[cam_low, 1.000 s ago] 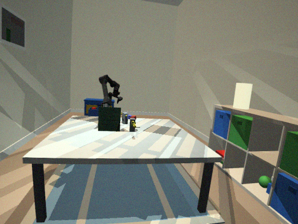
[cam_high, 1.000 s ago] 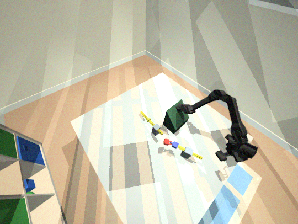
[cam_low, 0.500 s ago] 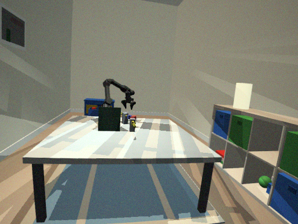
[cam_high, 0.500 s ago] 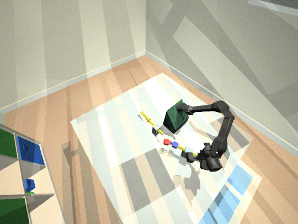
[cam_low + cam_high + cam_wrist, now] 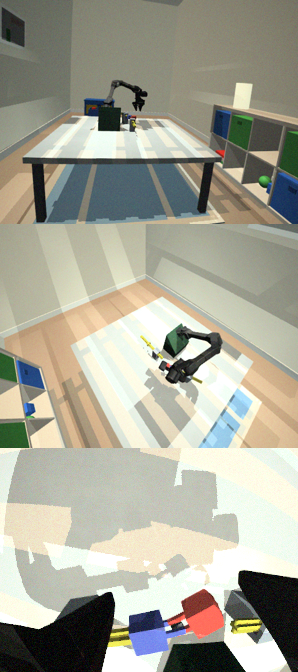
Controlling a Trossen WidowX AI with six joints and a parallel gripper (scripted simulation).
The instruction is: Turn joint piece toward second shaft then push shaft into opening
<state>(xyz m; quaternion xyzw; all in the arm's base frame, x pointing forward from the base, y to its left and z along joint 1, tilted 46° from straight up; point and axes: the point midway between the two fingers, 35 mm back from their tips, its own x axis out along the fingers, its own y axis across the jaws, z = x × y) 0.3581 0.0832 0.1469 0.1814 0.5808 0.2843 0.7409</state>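
My gripper tip is 60 mm past the red joint piece, 60 mm to the left of it and 60 mm above it.
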